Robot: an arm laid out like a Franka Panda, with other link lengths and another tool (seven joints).
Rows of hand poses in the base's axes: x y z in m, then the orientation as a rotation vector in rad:
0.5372, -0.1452, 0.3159, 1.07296, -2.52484, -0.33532
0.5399, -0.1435, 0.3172, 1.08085, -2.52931, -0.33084
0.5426, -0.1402, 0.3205, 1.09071, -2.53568, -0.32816
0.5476, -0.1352, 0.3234, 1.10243, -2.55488, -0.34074
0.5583, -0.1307, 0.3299, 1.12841, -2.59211, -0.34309
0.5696, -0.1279, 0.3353, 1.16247, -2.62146, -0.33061
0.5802, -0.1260, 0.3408, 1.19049, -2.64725, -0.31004
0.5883, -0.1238, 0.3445, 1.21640, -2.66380, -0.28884
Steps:
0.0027, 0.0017, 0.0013, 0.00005, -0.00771, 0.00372
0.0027, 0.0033, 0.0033, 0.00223, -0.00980, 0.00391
0.0050, 0.0050, 0.0029, 0.01595, -0.01879, -0.00184
0.0107, 0.0045, 0.0065, 0.01684, -0.04166, 0.00114
0.0113, 0.0028, 0.0054, 0.00714, -0.04089, 0.01022
0.0106, 0.0019, 0.0055, -0.00023, -0.03695, 0.00855
0.0081, 0.0022, 0.0037, -0.00331, -0.02859, 0.01054

